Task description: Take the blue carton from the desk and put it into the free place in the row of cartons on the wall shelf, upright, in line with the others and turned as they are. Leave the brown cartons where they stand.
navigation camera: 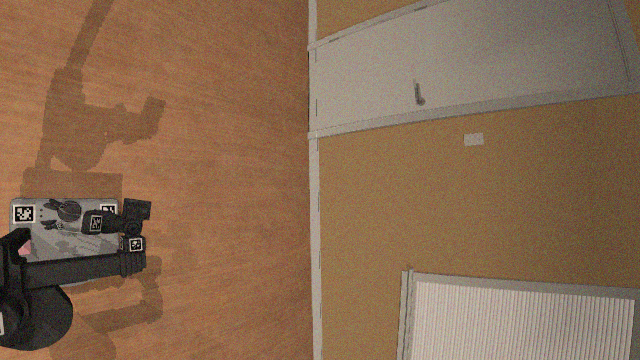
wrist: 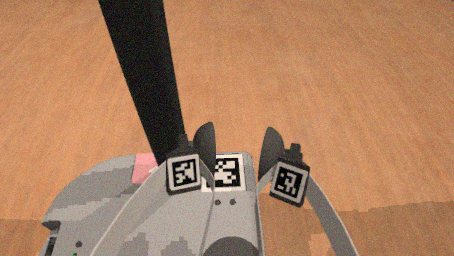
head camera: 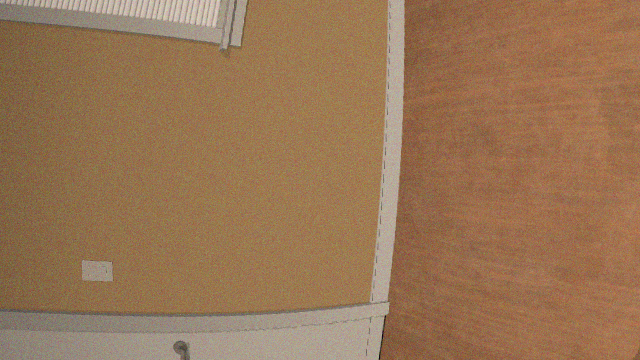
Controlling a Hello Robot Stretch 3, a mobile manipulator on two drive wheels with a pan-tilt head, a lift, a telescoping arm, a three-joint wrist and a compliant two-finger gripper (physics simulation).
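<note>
My gripper is open, with a gap between its two dark fingertips and nothing between them. In the wrist view its fingers hang over the grey robot base. In the navigation view the folded wrist holds it above that base. The blue carton, the desk, the wall shelf and the brown cartons do not show in the head, navigation or wrist view.
A tan wall carries a white door, a small pale plate and a ribbed white panel. A pale baseboard borders the wooden floor.
</note>
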